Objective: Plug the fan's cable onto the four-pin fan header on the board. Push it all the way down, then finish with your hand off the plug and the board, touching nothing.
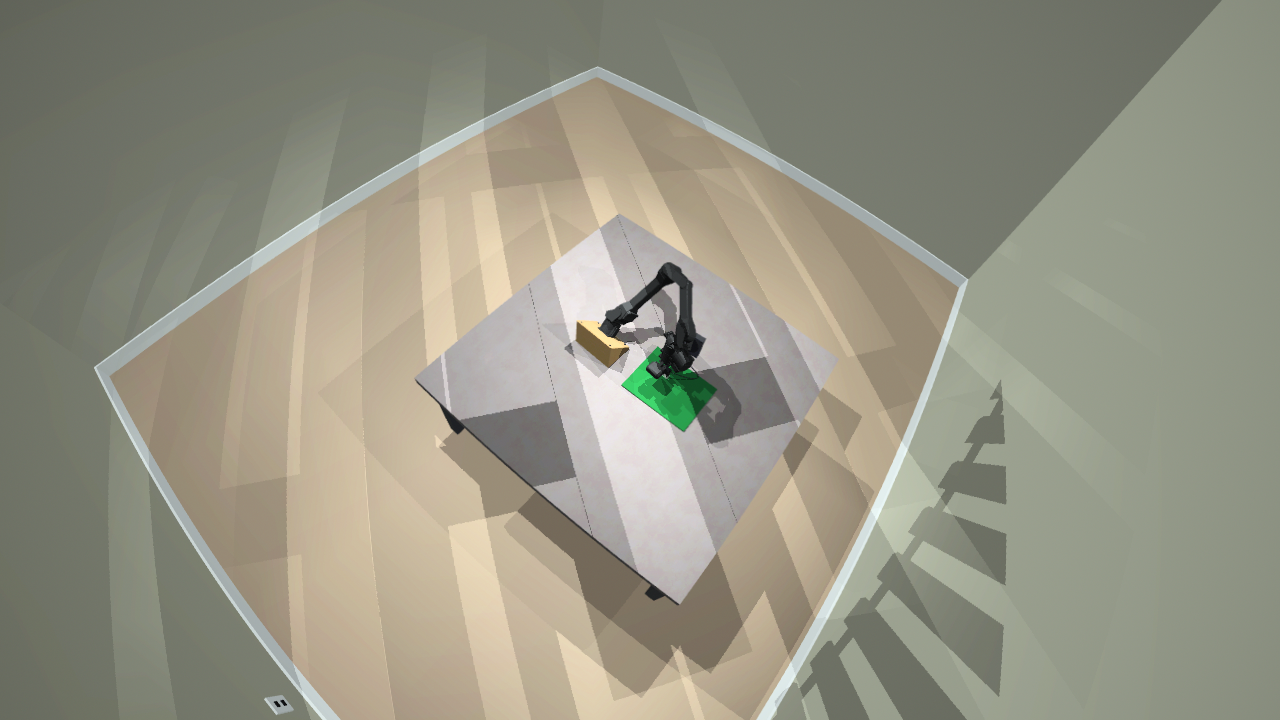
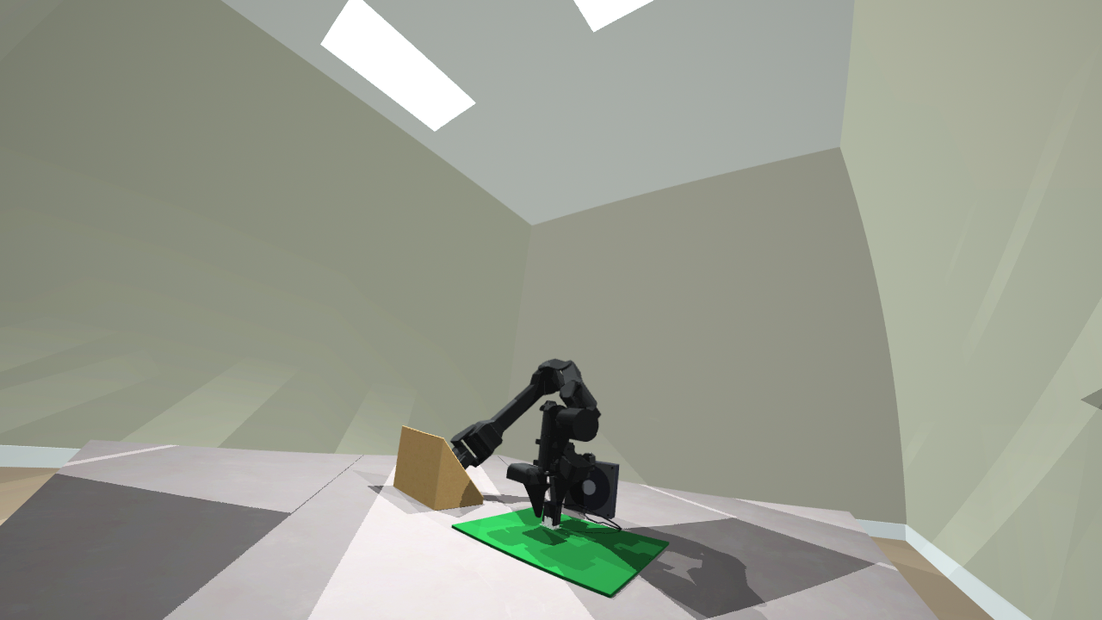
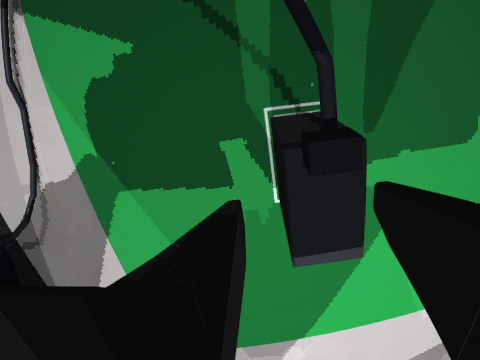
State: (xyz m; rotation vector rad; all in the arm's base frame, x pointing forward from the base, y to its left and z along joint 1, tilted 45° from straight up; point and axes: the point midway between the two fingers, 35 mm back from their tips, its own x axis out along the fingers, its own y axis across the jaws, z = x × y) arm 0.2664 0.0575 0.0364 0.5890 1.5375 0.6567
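Now: gripper tip 1 cm below the black fan plug and 1 cm short of it. From my gripper tip the other things lie so: green board (7 cm ahead, 3 cm to the right, 3 cm below); black fan (15 cm to the left, 4 cm above, 1 cm behind).
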